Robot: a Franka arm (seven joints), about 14 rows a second.
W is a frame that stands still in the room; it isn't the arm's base.
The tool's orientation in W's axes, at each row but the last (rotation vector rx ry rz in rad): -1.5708 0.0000 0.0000; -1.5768 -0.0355 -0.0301; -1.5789 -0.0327 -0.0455; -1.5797 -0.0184 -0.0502; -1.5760 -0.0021 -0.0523; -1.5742 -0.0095 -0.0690; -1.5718 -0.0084 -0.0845; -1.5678 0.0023 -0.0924; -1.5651 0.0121 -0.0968; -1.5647 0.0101 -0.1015
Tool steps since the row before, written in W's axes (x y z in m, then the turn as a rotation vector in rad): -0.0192 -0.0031 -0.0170 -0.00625 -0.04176 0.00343; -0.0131 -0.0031 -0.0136 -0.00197 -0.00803 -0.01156; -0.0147 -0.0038 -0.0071 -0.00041 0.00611 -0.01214; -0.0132 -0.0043 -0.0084 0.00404 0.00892 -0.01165; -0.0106 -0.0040 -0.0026 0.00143 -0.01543 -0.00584; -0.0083 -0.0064 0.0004 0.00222 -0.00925 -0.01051; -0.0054 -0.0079 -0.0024 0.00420 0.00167 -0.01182; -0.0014 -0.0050 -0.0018 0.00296 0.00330 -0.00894; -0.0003 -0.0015 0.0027 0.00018 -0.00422 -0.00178; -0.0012 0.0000 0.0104 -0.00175 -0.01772 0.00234
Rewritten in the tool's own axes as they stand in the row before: -0.0192 0.0170 -0.0031 -0.00625 -0.00343 -0.04176; -0.0137 0.0131 -0.0030 -0.00248 0.01152 -0.00795; -0.0150 0.0064 -0.0039 -0.00106 0.01205 0.00621; -0.0135 0.0079 -0.0045 0.00335 0.01173 0.00910; -0.0106 0.0023 -0.0043 0.00172 0.00598 -0.01535; -0.0080 -0.0008 -0.0067 0.00204 0.01065 -0.00913; -0.0051 0.0021 -0.0082 0.00341 0.01204 0.00188; -0.0012 0.0017 -0.0051 0.00224 0.00910 0.00344; 0.0000 -0.0027 -0.0015 0.00038 0.00178 -0.00421; -0.0006 -0.0105 0.0000 -0.00035 -0.00249 -0.01778
